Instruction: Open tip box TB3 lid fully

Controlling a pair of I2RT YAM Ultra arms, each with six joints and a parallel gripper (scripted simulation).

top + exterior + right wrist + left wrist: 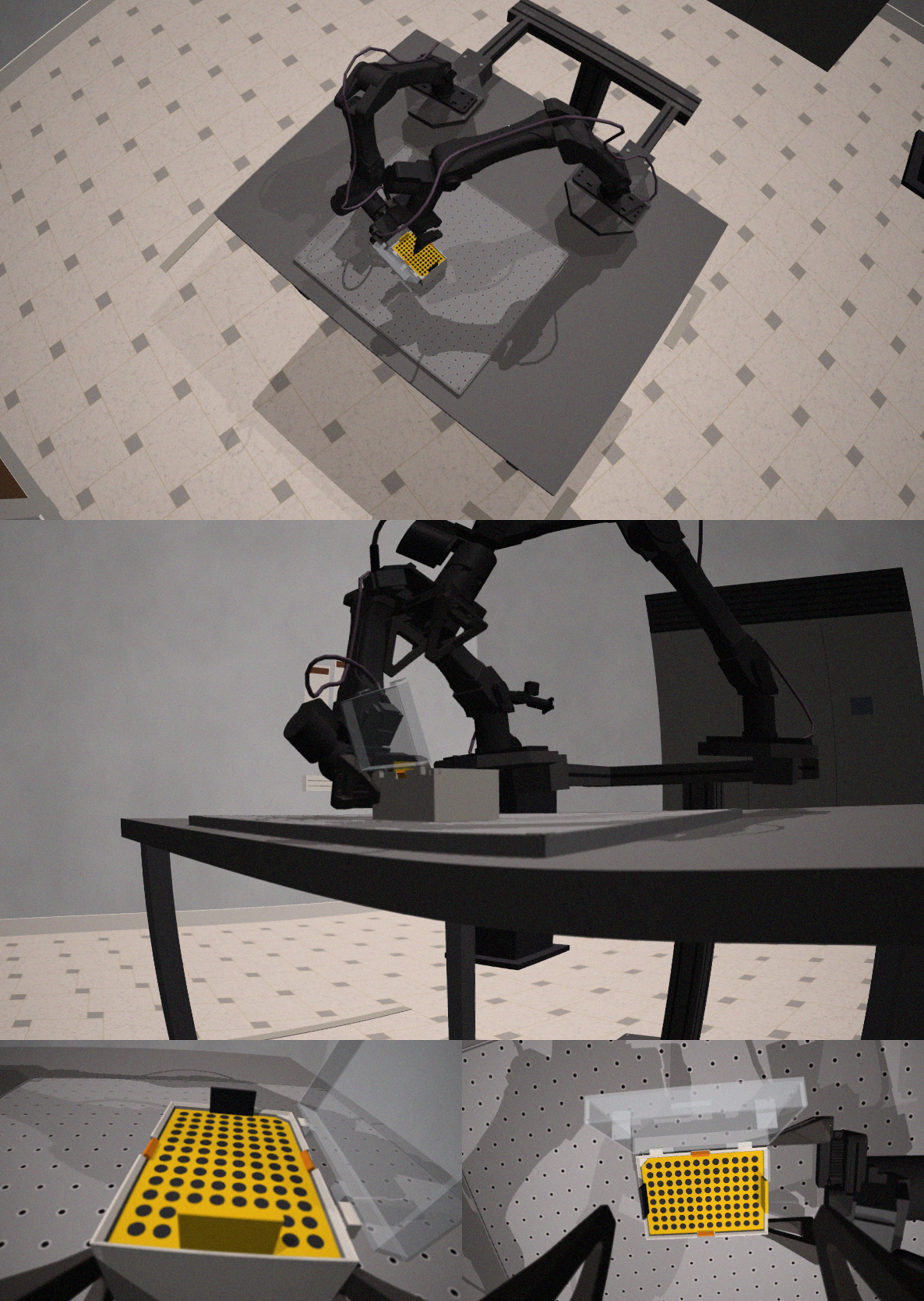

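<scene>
Right now my right hand is 50 mm to the right of the yellow insert, 30 mm below it and 10 mm short of it.
</scene>
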